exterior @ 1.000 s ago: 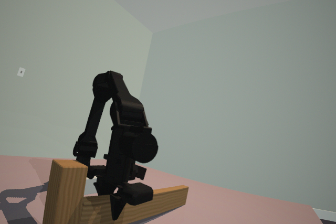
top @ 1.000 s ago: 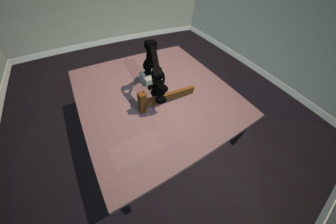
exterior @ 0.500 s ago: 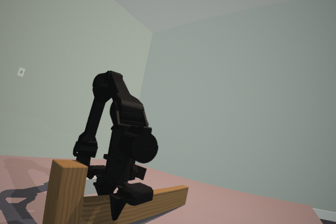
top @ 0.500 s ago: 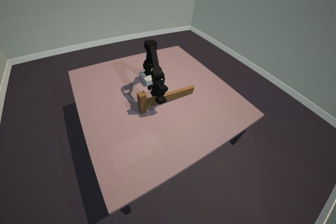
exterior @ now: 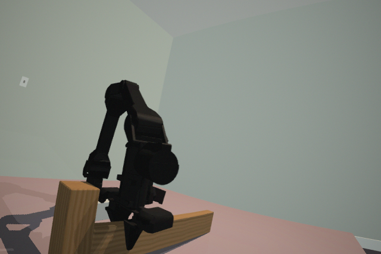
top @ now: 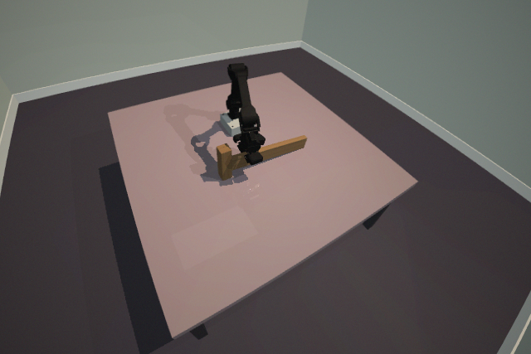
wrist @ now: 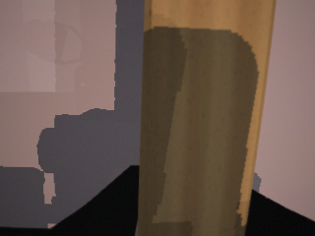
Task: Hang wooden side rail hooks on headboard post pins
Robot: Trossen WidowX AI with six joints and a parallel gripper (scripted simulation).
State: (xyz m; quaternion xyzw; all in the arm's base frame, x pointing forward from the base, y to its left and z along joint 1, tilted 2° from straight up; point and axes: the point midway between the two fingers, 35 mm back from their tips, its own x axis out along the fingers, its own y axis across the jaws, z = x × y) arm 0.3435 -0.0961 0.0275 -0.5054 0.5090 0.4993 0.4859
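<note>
Now: the wooden headboard post 11 cm to the right of my gripper tip and 4 cm above it.
</note>
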